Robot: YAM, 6 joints.
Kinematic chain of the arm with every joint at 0, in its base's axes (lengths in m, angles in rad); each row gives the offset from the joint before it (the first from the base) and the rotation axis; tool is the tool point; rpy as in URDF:
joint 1: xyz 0 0 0.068 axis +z
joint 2: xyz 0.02 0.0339 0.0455 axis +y
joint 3: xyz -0.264 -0.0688 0 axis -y
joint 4: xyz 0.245 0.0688 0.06 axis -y
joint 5: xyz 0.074 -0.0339 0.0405 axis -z
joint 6: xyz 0.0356 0 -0.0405 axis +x
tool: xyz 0 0 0 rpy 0 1.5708 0
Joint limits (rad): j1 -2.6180..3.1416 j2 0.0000..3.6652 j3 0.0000..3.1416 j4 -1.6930..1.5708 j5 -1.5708..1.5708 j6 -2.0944..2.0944
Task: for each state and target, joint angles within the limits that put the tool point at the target. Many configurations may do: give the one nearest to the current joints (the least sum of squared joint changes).
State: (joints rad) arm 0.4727 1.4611 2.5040 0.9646 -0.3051 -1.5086
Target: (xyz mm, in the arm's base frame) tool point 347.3 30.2 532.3
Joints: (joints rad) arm 0.0550 1.6690 1.6929 0.9676 -0.3156 -1.5086
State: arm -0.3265 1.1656 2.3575 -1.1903 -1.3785 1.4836
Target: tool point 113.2 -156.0 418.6
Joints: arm -1.1189 1.2572 1.5653 -1.4445 -1.2435 1.4836
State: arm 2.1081 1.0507 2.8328 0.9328 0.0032 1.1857
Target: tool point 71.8 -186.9 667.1
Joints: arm 1.9427 1.2637 2.7734 1.1194 -0.0287 1.1857
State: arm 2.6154 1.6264 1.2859 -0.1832 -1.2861 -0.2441
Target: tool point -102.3 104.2 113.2
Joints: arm 2.1094 1.3620 0.3529 -0.6173 -1.3066 -0.2441
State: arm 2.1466 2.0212 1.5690 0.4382 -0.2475 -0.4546
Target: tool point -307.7 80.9 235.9
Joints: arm 2.8438 1.4444 0.8175 0.2004 -0.3722 -0.4546
